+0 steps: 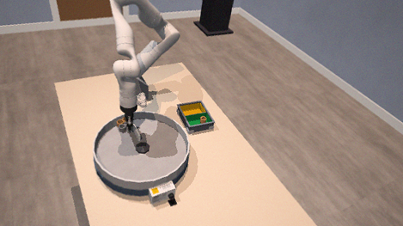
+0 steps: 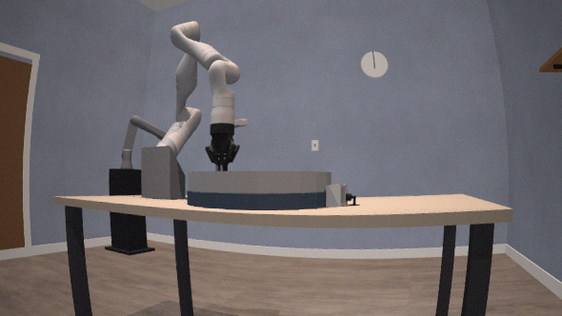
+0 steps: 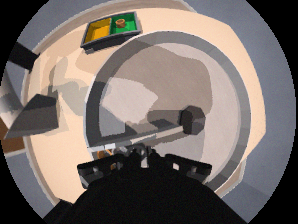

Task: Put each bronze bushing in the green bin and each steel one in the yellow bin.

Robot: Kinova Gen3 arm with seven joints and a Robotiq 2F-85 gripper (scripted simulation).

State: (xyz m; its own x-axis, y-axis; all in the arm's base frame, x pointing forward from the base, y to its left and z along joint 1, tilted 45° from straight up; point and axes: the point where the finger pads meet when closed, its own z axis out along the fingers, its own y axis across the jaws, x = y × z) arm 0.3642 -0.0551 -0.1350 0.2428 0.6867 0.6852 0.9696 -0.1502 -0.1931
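Now: the bin 37 cm to the left of my hand, 8 cm below it and 3 cm behind it. Also, from my hand: grey turntable (11 cm ahead, 5 cm below, 3 cm to the left).
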